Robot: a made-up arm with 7 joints. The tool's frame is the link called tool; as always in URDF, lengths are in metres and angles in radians.
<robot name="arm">
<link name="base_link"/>
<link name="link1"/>
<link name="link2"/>
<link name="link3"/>
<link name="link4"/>
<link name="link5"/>
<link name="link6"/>
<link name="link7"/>
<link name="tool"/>
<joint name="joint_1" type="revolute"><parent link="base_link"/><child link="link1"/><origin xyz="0 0 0.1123" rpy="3.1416 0 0"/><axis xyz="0 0 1"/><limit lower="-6.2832" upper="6.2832" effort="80" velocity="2.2"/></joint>
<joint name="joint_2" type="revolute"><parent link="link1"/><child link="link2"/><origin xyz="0 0.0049 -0.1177" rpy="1.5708 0 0"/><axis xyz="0 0 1"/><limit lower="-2.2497" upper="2.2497" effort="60" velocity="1.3"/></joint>
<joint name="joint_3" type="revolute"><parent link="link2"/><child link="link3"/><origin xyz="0 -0.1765 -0.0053" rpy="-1.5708 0 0"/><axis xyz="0 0 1"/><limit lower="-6.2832" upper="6.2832" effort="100" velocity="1.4"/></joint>
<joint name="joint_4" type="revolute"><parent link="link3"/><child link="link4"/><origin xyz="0 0.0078 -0.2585" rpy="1.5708 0 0"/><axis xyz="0 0 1"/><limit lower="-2.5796" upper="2.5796" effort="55" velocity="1.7"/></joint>
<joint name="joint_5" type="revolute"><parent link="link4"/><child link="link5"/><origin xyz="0 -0.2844 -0.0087" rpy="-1.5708 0 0"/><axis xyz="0 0 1"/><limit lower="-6.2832" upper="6.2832" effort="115" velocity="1.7"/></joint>
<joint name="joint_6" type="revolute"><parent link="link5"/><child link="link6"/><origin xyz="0 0.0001 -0.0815" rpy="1.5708 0 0"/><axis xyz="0 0 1"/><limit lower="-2.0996" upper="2.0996" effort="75" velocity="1.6"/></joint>
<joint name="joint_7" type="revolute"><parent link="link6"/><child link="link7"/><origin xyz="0 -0.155 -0.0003" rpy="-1.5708 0 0"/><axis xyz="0 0 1"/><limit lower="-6.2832" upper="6.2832" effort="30" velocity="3"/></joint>
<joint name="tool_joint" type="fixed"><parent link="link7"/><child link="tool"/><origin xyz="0 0 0" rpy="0 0 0"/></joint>
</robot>
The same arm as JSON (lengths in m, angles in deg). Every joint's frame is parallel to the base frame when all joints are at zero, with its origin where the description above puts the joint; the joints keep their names.
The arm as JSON. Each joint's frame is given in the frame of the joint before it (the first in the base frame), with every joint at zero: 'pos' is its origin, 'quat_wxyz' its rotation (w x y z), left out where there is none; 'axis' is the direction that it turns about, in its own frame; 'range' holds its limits. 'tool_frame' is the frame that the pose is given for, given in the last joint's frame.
{"length_unit": "m", "angle_unit": "deg", "joints": [
  {"joint": "joint_1", "pos": [0.0, 0.0, 0.1123], "axis": [0.0, 0.0, -1.0], "range": [-360.0, 360.0]},
  {"joint": "joint_2", "pos": [0.0, -0.0049, 0.1177], "axis": [0.0, 1.0, 0.0], "range": [-128.9, 128.9]},
  {"joint": "joint_3", "pos": [0.0, -0.0053, 0.1765], "axis": [0.0, 0.0, -1.0], "range": [-360.0, 360.0]},
  {"joint": "joint_4", "pos": [0.0, -0.0078, 0.2585], "axis": [0.0, 1.0, 0.0], "range": [-147.8, 147.8]},
  {"joint": "joint_5", "pos": [0.0, -0.0087, 0.2844], "axis": [0.0, 0.0, -1.0], "range": [-360.0, 360.0]},
  {"joint": "joint_6", "pos": [0.0, -0.0001, 0.0815], "axis": [0.0, 1.0, 0.0], "range": [-120.3, 120.3]},
  {"joint": "joint_7", "pos": [0.0, -0.0003, 0.155], "axis": [0.0, 0.0, -1.0], "range": [-360.0, 360.0]}
], "tool_frame": {"pos": [0.0, 0.0, 0.0], "quat_wxyz": [0.000004, -0.999995, 0.0, 0.0]}}

